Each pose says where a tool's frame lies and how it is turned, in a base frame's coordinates. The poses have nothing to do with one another.
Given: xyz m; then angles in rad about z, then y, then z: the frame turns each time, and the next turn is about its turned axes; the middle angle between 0 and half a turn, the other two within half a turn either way.
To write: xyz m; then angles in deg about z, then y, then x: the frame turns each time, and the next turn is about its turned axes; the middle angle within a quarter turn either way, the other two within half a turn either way. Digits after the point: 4 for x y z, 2 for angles.
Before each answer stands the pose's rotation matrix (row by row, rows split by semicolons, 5 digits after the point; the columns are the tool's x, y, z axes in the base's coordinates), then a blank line. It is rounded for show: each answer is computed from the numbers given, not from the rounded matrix.
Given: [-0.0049, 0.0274, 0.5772, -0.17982, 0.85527, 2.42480]
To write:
-0.36911 -0.55887 0.74258; 0.73483 -0.66468 -0.13499; 0.56902 0.49585 0.65601

[-0.0049, 0.0274, 0.5772, 116.67, -34.68, 37.08]
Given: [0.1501, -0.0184, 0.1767, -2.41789, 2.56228, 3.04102]
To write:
-0.55744 -0.72178 -0.41024; -0.62656 0.68994 -0.36250; 0.54468 0.05497 -0.83684

[0.1501, -0.0184, 0.1767, -131.66, -33.00, 176.24]
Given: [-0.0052, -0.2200, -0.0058, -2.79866, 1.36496, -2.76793]
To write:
0.05646 -0.38331 -0.92189; 0.40776 0.85170 -0.32915; 0.91134 -0.35732 0.20439

[-0.0052, -0.2200, -0.0058, 82.12, -65.69, -60.23]
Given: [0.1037, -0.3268, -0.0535, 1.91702, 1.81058, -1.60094]
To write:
0.93780 0.10891 -0.32964; 0.34593 -0.21307 0.91375; 0.02928 -0.97095 -0.23749

[0.1037, -0.3268, -0.0535, 20.25, -1.68, -103.74]
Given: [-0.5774, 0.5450, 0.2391, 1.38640, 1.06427, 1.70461]
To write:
-0.98613 0.04300 0.16033; 0.11809 -0.49712 0.85961; 0.11666 0.86662 0.48514

[-0.5774, 0.5450, 0.2391, 173.17, -6.70, 60.76]
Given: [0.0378, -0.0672, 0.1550, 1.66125, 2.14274, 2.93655]
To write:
-0.25065 0.96509 -0.07595; 0.50937 0.19819 0.83741; 0.82324 0.17120 -0.54127

[0.0378, -0.0672, 0.1550, 116.20, -55.41, 162.45]
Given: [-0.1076, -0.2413, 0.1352, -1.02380, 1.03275, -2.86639]
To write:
-0.48860 -0.74952 0.44664; 0.27988 -0.61949 -0.73342; 0.82640 -0.23335 0.51246

[-0.1076, -0.2413, 0.1352, 150.20, -55.73, -24.48]
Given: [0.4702, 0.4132, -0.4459, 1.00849, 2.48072, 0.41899]
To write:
-0.72868 -0.60161 0.32724; -0.39323 0.75875 0.51930; -0.56071 0.24972 -0.78946

[0.4702, 0.4132, -0.4459, -151.65, 34.11, 162.45]
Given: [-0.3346, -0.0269, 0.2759, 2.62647, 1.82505, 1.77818]
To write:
-0.52715 -0.11276 -0.84226; -0.82607 0.30044 0.47680; 0.19928 0.94711 -0.25152

[-0.3346, -0.0269, 0.2759, -122.54, -11.49, 104.87]
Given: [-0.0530, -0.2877, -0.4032, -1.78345, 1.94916, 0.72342]
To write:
0.70548 0.68105 -0.19613; 0.13094 -0.39721 -0.90834; -0.69653 0.61513 -0.36940

[-0.0530, -0.2877, -0.4032, 10.51, 44.15, 120.99]
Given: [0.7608, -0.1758, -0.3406, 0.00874, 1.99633, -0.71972]
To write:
-0.30465 -0.27867 0.91078; -0.66186 0.74958 0.00796; -0.68493 -0.60039 -0.41281

[0.7608, -0.1758, -0.3406, -114.72, 43.23, -124.51]
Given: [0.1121, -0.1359, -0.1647, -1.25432, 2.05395, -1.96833]
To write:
-0.82025 -0.50123 0.27560; -0.45788 0.28659 -0.84156; 0.34283 -0.81648 -0.46457

[0.1121, -0.1359, -0.1647, -150.83, -20.05, -119.64]
